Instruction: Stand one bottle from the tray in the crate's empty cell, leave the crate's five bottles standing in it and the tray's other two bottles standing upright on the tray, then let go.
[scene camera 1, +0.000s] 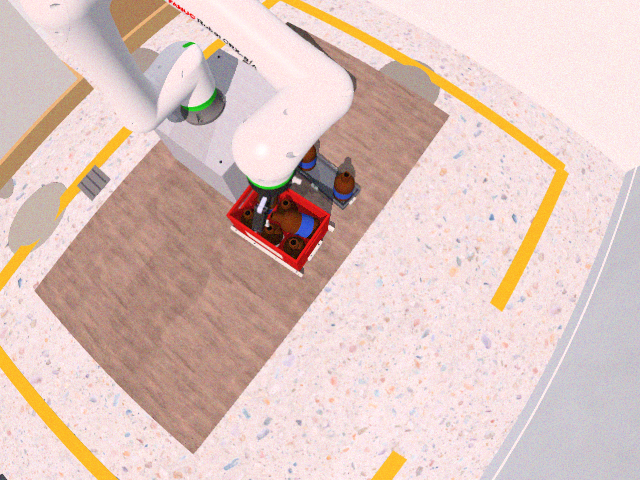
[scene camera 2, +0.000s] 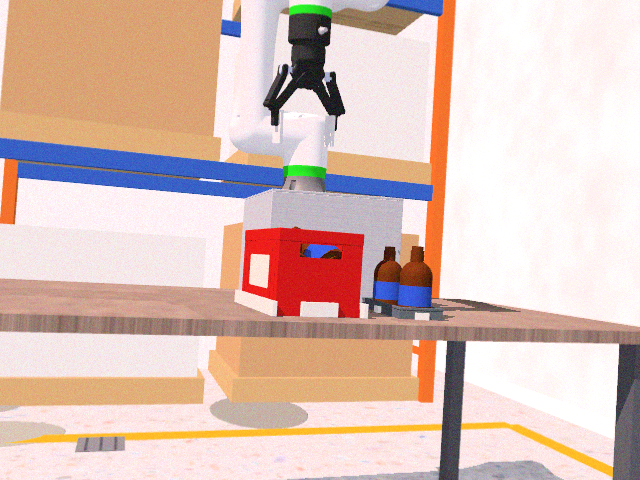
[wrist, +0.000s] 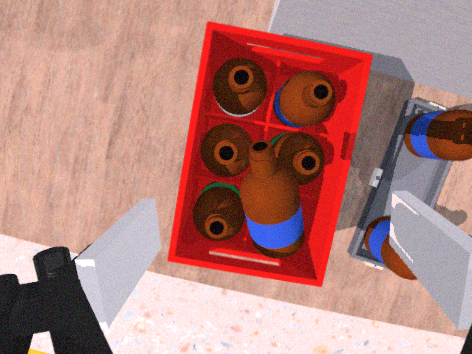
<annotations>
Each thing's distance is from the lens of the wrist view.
my gripper (wrist: 271, 221): 18 cm
blue-labelled brown bottle (wrist: 269, 192): 38 cm
</annotations>
